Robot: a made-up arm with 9 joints.
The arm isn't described. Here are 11 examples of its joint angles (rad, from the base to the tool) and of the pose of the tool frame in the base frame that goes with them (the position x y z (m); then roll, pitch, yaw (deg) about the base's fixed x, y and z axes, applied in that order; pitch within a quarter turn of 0, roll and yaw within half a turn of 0).
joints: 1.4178 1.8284 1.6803 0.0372 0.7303 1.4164 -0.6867 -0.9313 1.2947
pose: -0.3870 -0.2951 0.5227 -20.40 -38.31 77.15
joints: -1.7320 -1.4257 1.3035 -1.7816 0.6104 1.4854 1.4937 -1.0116 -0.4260
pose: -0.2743 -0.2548 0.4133 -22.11 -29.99 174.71
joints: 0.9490 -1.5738 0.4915 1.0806 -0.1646 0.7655 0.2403 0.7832 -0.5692
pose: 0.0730 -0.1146 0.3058 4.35 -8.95 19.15
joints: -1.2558 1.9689 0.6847 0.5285 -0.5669 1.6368 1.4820 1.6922 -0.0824
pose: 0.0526 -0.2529 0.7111 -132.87 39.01 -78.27
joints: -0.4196 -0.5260 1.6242 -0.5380 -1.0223 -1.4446 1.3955 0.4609 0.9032
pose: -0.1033 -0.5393 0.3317 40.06 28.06 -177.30
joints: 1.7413 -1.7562 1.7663 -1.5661 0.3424 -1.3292 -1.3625 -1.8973 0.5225
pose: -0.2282 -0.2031 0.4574 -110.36 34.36 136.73
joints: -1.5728 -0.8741 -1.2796 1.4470 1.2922 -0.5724 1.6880 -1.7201 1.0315
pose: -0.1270 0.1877 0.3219 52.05 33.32 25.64
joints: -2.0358 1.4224 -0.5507 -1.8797 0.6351 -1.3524 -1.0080 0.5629 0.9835
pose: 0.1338 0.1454 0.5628 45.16 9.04 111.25
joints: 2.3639 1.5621 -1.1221 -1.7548 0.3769 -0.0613 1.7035 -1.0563 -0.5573
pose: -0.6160 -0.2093 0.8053 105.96 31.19 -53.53
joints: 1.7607 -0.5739 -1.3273 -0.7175 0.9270 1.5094 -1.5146 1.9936 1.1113
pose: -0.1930 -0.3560 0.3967 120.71 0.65 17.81
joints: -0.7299 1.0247 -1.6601 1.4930 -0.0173 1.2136 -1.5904 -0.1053 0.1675
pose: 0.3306 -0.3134 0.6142 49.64 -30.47 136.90
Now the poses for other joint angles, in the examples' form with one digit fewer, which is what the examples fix.
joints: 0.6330 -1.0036 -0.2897 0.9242 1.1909 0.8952 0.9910 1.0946 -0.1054
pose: 0.060 -0.332 0.196 -117.6 47.5 -17.8
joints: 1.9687 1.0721 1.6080 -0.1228 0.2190 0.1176 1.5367 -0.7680 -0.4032
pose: -0.411 -0.078 0.576 78.7 -25.2 -79.6
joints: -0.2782 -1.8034 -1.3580 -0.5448 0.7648 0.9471 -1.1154 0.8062 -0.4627
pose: 0.208 0.023 0.370 -155.1 -8.7 50.6
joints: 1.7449 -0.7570 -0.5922 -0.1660 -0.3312 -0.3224 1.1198 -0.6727 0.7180
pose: -0.262 -0.497 -0.025 -86.9 15.5 20.4
